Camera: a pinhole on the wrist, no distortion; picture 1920 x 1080 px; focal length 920.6 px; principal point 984.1 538.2 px. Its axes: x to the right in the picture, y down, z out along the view. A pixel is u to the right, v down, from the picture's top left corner.
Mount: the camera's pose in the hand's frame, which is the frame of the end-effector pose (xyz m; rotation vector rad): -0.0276 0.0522 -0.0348 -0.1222 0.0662 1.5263
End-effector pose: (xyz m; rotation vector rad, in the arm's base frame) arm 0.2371 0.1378 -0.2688 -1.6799 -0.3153 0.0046
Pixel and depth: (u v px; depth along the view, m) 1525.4 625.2 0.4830
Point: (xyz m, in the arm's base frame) 0.1678 0.4802 -0.7229
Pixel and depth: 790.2 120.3 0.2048
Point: 0.2647 0.3189 -0.3128
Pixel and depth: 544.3 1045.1 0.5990
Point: -0.2749 0.6362 -0.2768
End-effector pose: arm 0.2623 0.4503 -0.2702 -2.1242 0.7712 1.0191
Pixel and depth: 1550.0 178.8 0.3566
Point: -0.0353 0.4621 -0.5966
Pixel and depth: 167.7 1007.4 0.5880
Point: 0.0841 1.2210 -0.1442
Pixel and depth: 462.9 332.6 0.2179
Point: 0.2132 0.6262 -0.3596
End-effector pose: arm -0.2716 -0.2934 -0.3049 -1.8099 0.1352 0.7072
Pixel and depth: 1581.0 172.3 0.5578
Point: -0.5081 0.0192 -0.8859
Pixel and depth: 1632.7 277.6 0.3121
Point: -0.4525 -0.1622 -0.6364
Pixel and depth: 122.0 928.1 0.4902
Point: -0.5474 0.2080 0.0226
